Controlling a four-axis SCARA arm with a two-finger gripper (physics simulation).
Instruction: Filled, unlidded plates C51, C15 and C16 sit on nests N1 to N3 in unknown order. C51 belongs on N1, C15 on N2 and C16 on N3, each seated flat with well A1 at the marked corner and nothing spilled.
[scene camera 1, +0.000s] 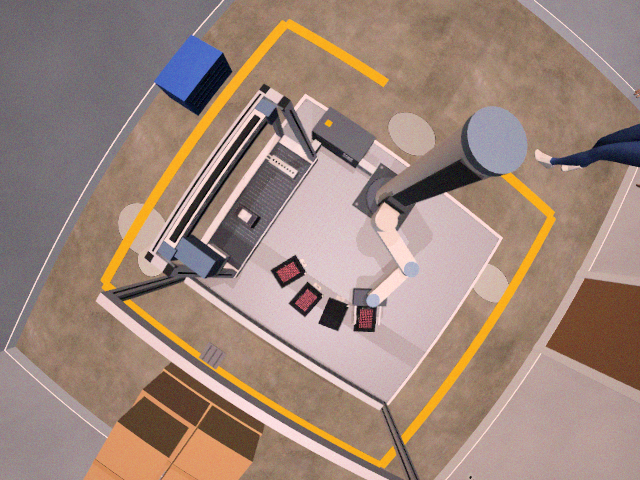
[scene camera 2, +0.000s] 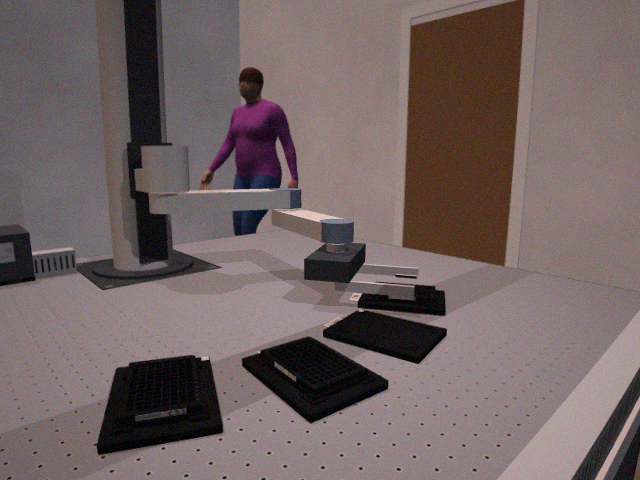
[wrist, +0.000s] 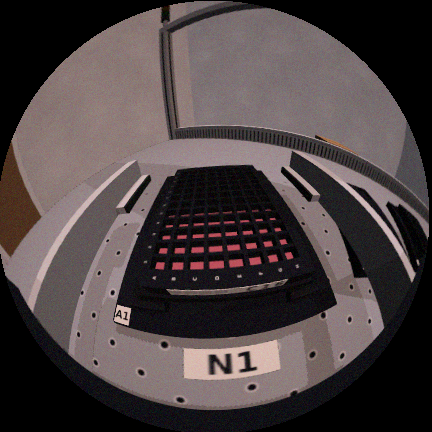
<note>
In view: my gripper (scene camera 2: 416, 281), a plate C51 (scene camera 2: 160, 391), a plate C16 (scene camera 2: 423, 294), an out nest (scene camera 2: 380, 333), a nest N3 (scene camera 2: 183, 430), a dark grey box (scene camera 1: 345, 136), a nest N2 (scene camera 2: 284, 390) and a nest N1 (scene camera 2: 380, 305).
The plate C16 also shows in the wrist view (wrist: 220, 233). My gripper shows as well in the wrist view (wrist: 215, 159). The out nest is seen too in the wrist view (wrist: 358, 271). The wrist view misses the plate C51: it is out of frame.
</note>
